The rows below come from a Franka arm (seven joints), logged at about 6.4 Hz.
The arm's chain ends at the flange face. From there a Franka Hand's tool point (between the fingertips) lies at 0.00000 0.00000 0.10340 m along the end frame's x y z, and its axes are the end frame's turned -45 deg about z.
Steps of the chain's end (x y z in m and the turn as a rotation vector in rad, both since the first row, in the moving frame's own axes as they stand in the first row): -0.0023 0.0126 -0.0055 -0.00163 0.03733 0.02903; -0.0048 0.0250 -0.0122 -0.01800 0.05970 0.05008; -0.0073 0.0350 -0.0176 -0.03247 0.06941 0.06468; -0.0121 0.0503 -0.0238 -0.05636 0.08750 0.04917; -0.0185 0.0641 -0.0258 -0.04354 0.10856 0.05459
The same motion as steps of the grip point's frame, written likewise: -0.0080 0.0102 -0.0056 -0.02755 0.02524 0.02903; -0.0182 0.0200 -0.0124 -0.05494 0.02949 0.05008; -0.0275 0.0271 -0.0179 -0.07204 0.02612 0.06468; -0.0421 0.0376 -0.0244 -0.10172 0.02202 0.04917; -0.0540 0.0435 -0.0265 -0.10755 0.04598 0.05459
